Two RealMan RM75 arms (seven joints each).
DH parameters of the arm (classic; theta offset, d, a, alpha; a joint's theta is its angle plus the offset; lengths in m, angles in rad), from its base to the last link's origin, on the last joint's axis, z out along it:
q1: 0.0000 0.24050 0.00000 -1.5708
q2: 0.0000 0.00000 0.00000 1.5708
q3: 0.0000 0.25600 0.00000 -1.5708
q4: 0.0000 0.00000 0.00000 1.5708
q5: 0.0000 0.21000 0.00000 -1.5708
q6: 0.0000 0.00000 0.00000 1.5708
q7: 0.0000 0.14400 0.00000 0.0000
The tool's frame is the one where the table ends.
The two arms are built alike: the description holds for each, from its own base.
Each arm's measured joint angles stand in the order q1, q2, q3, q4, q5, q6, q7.
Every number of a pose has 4 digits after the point.
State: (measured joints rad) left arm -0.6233 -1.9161 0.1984 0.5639 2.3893 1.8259 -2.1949; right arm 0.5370 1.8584 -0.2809 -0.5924 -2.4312 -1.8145 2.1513
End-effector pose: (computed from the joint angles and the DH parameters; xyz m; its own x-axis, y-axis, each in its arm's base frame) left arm -0.2907 0.3256 0.0744 0.1466 0.8967 0.4177 0.9040 -0.2929 0.3115; right arm 0.3294 0.3013 0.0948 0.1820 -0.9120 -0.3677 -0.9512 -0.2580 0.1691
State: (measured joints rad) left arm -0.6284 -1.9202 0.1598 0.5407 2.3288 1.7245 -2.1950; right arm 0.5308 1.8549 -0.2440 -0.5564 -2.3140 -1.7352 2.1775
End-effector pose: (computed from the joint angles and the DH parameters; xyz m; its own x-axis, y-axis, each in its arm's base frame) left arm -0.2931 0.3417 0.0769 0.0841 0.8464 0.5258 0.9122 -0.2778 0.3012; right arm 0.3294 0.3158 0.1016 0.0997 -0.8563 -0.5067 -0.9500 -0.2333 0.2073
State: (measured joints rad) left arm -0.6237 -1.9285 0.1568 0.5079 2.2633 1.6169 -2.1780; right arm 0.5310 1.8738 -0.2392 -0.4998 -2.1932 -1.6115 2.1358
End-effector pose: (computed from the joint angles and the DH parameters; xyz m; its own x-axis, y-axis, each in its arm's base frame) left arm -0.2985 0.3531 0.0741 0.0328 0.7958 0.6046 0.9235 -0.2555 0.2862; right arm 0.3297 0.3320 0.0947 0.0511 -0.7776 -0.6267 -0.9469 -0.2372 0.2171
